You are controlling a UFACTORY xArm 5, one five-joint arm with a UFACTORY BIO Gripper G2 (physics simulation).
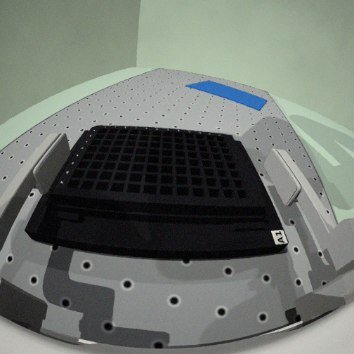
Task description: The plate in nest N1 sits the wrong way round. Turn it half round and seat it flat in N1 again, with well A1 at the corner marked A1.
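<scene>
A black well plate [159,202] sits in the black nest [165,235], with its grid of wells facing up. Small pale marks run along the plate's left and far edges, too small to read; these marked edges meet at the far left corner. The nest's white A1 label [279,237] is at its near right corner, diagonally opposite. My gripper [168,171] is open, with one finger pad out to the left of the plate and one out to the right. Gaps show between the pads and the plate's sides, and nothing is held.
The nest stands on a grey board [200,280] dotted with holes. A flat blue rectangle [229,95] lies on the board farther back, right of centre. Shadows of the arm fall across the near part of the board. Pale green walls rise behind.
</scene>
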